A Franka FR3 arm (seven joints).
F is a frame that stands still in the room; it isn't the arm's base.
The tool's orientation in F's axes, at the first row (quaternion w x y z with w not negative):
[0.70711, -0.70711, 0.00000, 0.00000]
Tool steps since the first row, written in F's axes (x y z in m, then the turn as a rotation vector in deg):
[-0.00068, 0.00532, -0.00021, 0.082, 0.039, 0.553]
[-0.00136, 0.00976, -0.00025, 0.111, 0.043, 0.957]
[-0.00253, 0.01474, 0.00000, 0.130, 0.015, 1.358]
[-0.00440, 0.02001, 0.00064, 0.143, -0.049, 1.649]
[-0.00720, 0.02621, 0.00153, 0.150, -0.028, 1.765]
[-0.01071, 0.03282, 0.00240, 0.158, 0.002, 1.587]
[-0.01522, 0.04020, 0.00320, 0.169, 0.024, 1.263]
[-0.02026, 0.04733, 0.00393, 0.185, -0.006, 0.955]
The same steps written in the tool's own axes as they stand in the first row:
[-0.00068, 0.00021, 0.00532, 0.082, -0.553, 0.039]
[-0.00136, 0.00025, 0.00976, 0.111, -0.957, 0.043]
[-0.00253, 0.00000, 0.01474, 0.130, -1.358, 0.015]
[-0.00440, -0.00064, 0.02001, 0.143, -1.649, -0.049]
[-0.00720, -0.00153, 0.02621, 0.150, -1.765, -0.028]
[-0.01071, -0.00240, 0.03282, 0.158, -1.587, 0.002]
[-0.01522, -0.00320, 0.04020, 0.169, -1.263, 0.024]
[-0.02026, -0.00393, 0.04733, 0.185, -0.955, -0.006]

